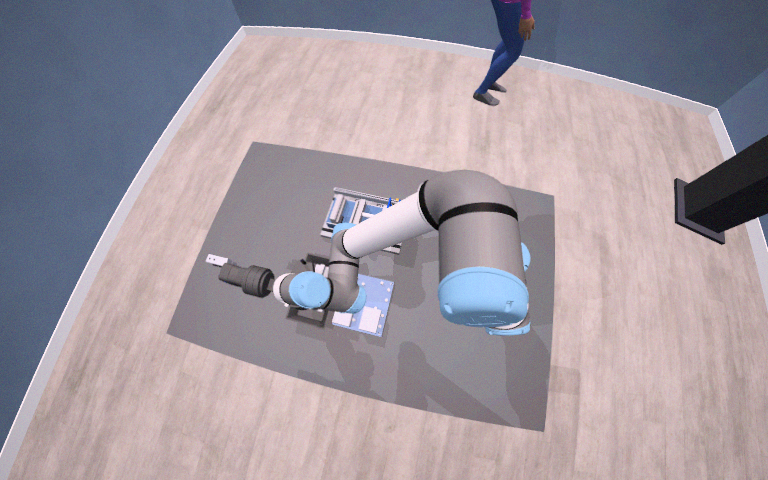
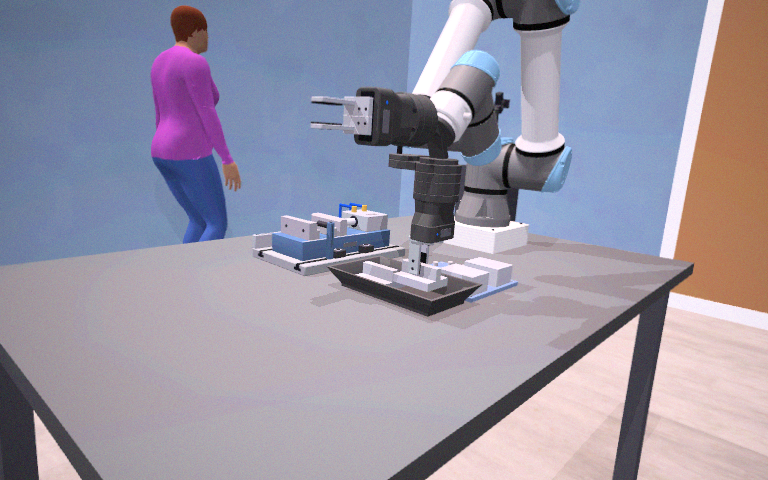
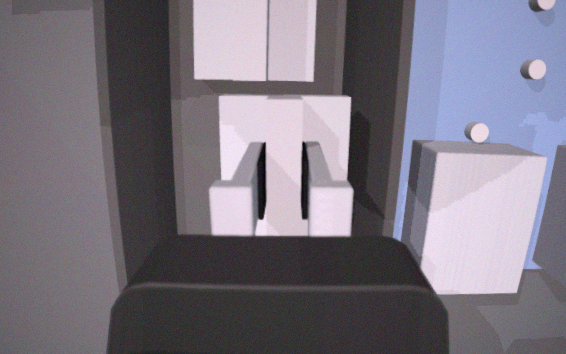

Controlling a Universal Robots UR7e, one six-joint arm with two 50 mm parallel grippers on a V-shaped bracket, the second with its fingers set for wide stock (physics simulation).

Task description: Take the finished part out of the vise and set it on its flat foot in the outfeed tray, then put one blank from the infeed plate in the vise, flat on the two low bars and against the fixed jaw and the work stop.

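Places are measured from the arm's base along level axes (x right, y back, z down), in centimetres.
Where they show: hand, its tool point: (image 2: 418, 262) (image 3: 283, 177); arm's base, origin of its link: (image 2: 482, 222).
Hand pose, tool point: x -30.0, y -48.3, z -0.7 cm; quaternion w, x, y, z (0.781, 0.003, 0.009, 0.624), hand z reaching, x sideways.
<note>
Things, the pixels of their centre, and the offset from my tool point.
- white finished part, middle of its body: (image 3: 283, 181) (image 2: 420, 273) dy +0.2, dx -0.7, dz +1.8 cm
- vise, middle of its body: (image 2: 332, 235) (image 1: 365, 217) dy +1.8, dx +32.7, dz +1.8 cm
- light blue infeed plate, middle of its body: (image 3: 542, 118) (image 2: 454, 279) (image 1: 363, 303) dy +14.3, dx +5.1, dz +6.3 cm
- white part, middle of its body: (image 2: 379, 275) (image 1: 320, 276) dy -3.0, dx +6.9, dz +3.8 cm
- blue post, middle of its body: (image 2: 330, 240) dy -3.7, dx +24.2, dz +0.8 cm
The gripper (image 2: 420, 270) (image 3: 283, 182) points down into the dark outfeed tray (image 2: 390, 294) (image 3: 135, 125) (image 1: 308, 318), its fingers shut on the upright rib of the white finished part (image 2: 416, 281) (image 3: 235, 117). The part is upright, its flat foot low at the tray floor; contact underneath is hidden. The vise (image 2: 300, 246) (image 1: 359, 211) has no part between its fixed jaw (image 2: 298, 227) and moving jaw (image 2: 334, 224). Two white blanks (image 2: 491, 271) (image 2: 465, 276) (image 1: 370, 319) (image 1: 342, 318) stand on the light blue infeed plate (image 2: 493, 290) (image 1: 386, 294) (image 3: 450, 50).
Another white part (image 2: 378, 272) (image 3: 230, 40) lies in the tray beyond the held one. The second gripper (image 2: 312, 113) points sideways in the air, fingers apart. A blue post (image 2: 330, 240) stands at the vise's side. A person (image 2: 184, 113) (image 1: 506, 39) stands beyond the table.
</note>
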